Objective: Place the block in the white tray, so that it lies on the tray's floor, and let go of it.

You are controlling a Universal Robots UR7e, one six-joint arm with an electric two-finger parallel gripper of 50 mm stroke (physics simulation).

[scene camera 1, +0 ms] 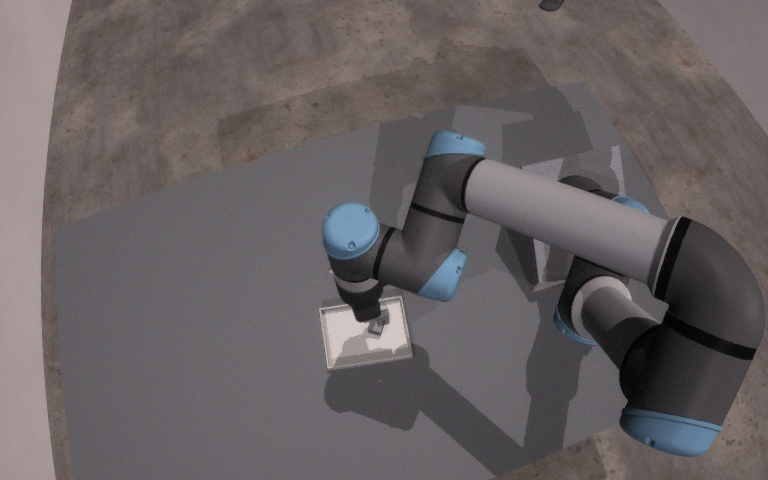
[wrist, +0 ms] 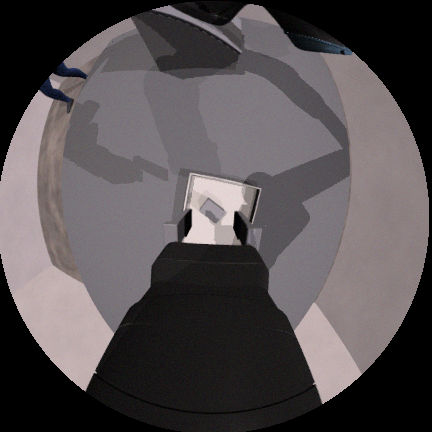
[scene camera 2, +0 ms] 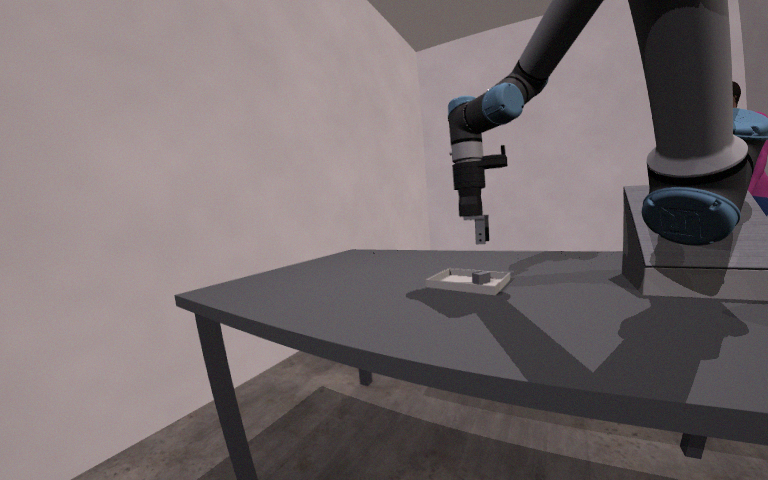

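Note:
The grey block lies inside the white tray, on its floor and clear of the walls. It is turned at an angle to the tray's sides. My gripper is open, with nothing between its fingers. It points down and hangs well above the tray and the block, apart from both. In the wrist view the block shows just beyond the gap between the two fingers. In scene camera 1 the gripper's body hides part of the fingers.
The tray stands on the dark grey table. The robot's pedestal stands on the table at the right in scene camera 2. A person's legs show at the left of the wrist view, beyond the table's edge.

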